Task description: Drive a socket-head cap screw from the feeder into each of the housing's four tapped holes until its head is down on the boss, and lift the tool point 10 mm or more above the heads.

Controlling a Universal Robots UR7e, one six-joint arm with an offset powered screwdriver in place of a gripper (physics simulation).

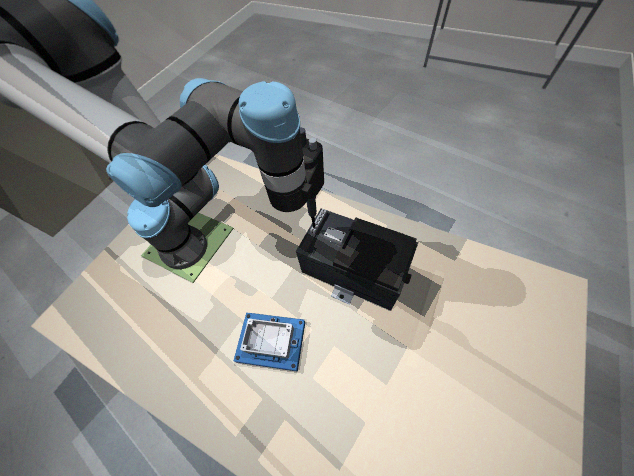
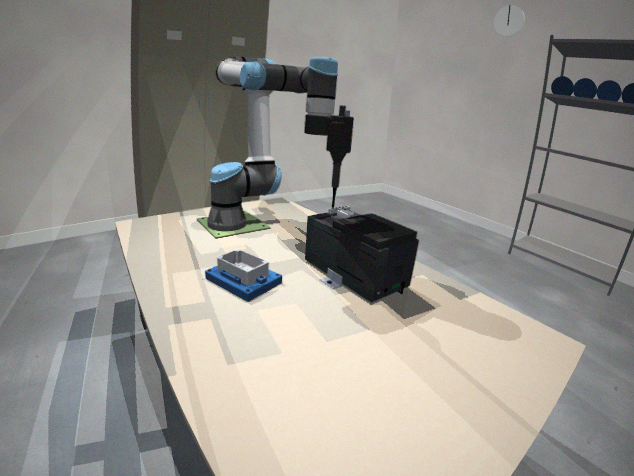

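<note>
The black screw feeder [image 1: 358, 286] [image 2: 337, 256] stands on the table, with a light metal rail [image 1: 320, 219] [image 2: 342, 210] at its top near end. My screwdriver [image 1: 313, 225] [image 2: 333, 205] points straight down, its thin bit tip at the rail. Whether the tip touches a screw is too small to tell. The screwdriver has no fingers, so open or shut does not show. The light grey open-topped housing [image 1: 267, 338] [image 2: 243, 270] sits in a blue fixture [image 1: 298, 353] [image 2: 249, 293], away from the tool. Its corner bosses show as small dark dots; I cannot tell whether any holds a screw.
The arm's base stands on a green plate [image 1: 219, 244] [image 2: 217, 234] at the table's back. A small metal bracket [image 1: 342, 294] [image 2: 332, 279] sits at the feeder's side. Beyond the table stands a shelf rack [image 1: 489, 67] [image 2: 531, 153]. A tall cabinet [image 2: 153, 128] stands behind the arm.
</note>
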